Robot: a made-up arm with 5 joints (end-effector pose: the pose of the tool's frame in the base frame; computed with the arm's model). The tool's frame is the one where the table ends.
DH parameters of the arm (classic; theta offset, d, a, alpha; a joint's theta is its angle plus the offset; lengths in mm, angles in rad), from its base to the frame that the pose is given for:
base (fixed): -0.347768 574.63 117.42 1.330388
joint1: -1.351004 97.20 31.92 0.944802
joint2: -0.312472 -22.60 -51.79 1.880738
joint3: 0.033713 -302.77 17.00 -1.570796
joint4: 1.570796 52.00 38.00 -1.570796
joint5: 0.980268 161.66 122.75 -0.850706
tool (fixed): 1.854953 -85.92 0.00 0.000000
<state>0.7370 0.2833 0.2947 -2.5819 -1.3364</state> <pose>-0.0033 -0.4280 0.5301 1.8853 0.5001 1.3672</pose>
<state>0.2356 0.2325 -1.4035 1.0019 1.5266</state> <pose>0.0604 -0.2897 0.7469 -2.2281 1.1818 0.2502</pose>
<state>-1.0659 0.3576 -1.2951 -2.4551 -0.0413</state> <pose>0.1678 -0.3802 0.4199 1.3222 -1.1653 1.7013</pose>
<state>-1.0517 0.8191 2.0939 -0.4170 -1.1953</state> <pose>0.3353 -0.5050 0.7691 -0.2797 -2.4308 1.2468</pose>
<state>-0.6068 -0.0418 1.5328 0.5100 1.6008</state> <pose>0.0805 -0.3425 0.4740 -1.3622 -0.2401 -2.1415</pose>
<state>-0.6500 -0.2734 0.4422 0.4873 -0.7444</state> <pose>0.0580 -0.5917 0.5807 0.3243 1.8904 0.6655</pose>
